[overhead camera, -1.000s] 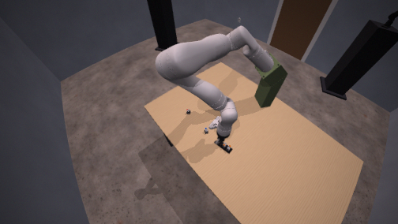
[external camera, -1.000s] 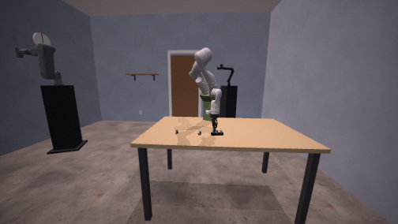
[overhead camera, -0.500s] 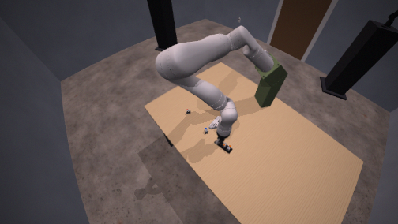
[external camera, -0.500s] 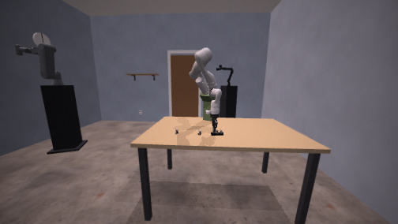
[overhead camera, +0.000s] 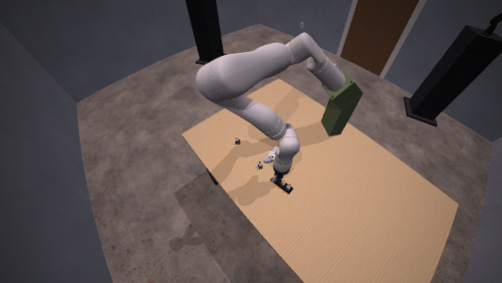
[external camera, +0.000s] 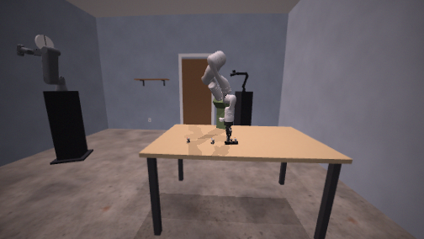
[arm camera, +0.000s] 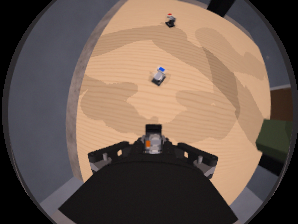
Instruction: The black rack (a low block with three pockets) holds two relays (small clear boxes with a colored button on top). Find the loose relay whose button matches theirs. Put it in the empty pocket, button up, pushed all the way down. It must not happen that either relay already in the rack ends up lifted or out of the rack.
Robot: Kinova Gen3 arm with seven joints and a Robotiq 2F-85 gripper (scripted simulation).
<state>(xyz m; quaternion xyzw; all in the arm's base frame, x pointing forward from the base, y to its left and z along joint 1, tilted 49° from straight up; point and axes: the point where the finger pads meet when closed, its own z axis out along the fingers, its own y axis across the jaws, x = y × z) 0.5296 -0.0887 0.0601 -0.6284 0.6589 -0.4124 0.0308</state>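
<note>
My gripper is now 10 mm short of the rack, 30 mm to the right of it and 40 mm above it.
</note>
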